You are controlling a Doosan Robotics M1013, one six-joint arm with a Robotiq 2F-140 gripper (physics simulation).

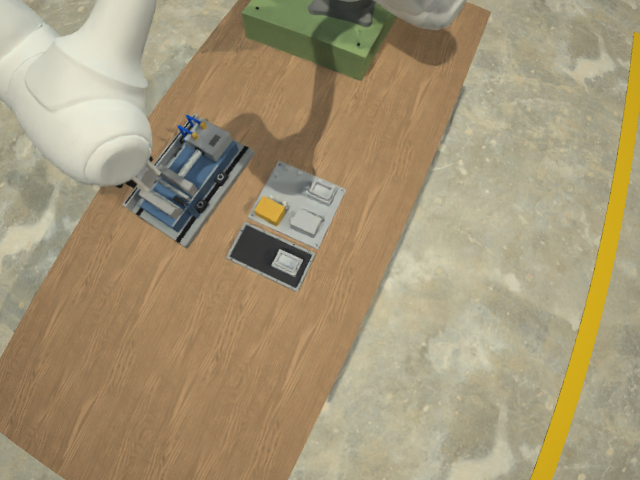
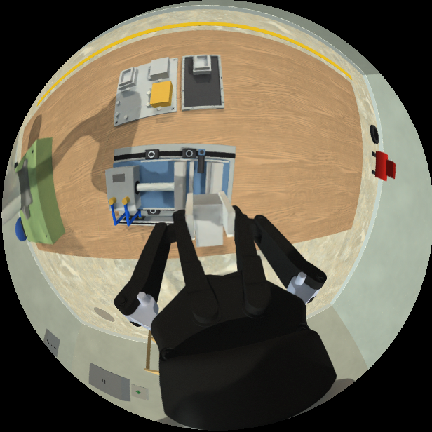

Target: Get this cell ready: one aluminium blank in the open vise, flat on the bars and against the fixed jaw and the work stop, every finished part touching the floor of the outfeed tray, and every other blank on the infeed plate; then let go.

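Places are measured from the arm's base along level axes (x right, y up, z back), in metres.
Pixels of known places: gripper, fingertip midpoint: (image 1: 149, 180).
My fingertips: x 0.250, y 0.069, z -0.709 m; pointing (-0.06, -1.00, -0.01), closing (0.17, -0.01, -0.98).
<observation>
For each thing: its top centre in the pictures, then the offset to it from my fingertips. Level surfaces: height alone.
- vise, middle of its top: (image 1: 180, 165) dx -0.018, dy -0.066, dz +0.075 m
- infeed plate, middle of its top: (image 1: 297, 203) dx -0.296, dy -0.157, dz +0.094 m
- pocketed finished part, middle of its top: (image 1: 322, 189) dx -0.347, dy -0.122, dz +0.132 m
- plain aluminium blank, middle of its top: (image 1: 305, 221) dx -0.334, dy -0.121, dz +0.044 m
- orange blank, middle of its top: (image 1: 269, 208) dx -0.242, dy -0.121, dz +0.048 m
- vise's grey end block, middle of its top: (image 1: 206, 136) dx -0.047, dy -0.069, dz +0.165 m
- wooden table, its level: dy -0.165 m
My gripper (image 1: 145, 180) (image 2: 205, 201) is shut on a plain aluminium blank (image 2: 208, 228), above the near side of the vise (image 1: 209, 167) (image 2: 155, 200). The vise is open, with a gap between its moving jaw (image 2: 179, 185) and fixed jaw (image 2: 216, 175); the work stop (image 2: 201, 162) is at the far side. The bars are partly hidden. On the infeed plate (image 1: 294, 196) (image 2: 137, 104) are a pocketed finished part (image 1: 322, 191) (image 2: 127, 78), a plain aluminium blank (image 1: 306, 222) (image 2: 160, 68) and an orange blank (image 1: 269, 210) (image 2: 161, 94). Another finished part (image 1: 287, 261) (image 2: 202, 63) is in the outfeed tray (image 1: 250, 248) (image 2: 202, 92).
The vise's grey end block (image 1: 210, 140) (image 2: 122, 182) carries blue hoses (image 1: 184, 130) (image 2: 127, 215) with orange fittings. The green robot base (image 1: 310, 36) (image 2: 44, 195) stands at one end of the wooden table (image 1: 170, 335) (image 2: 290, 150).
</observation>
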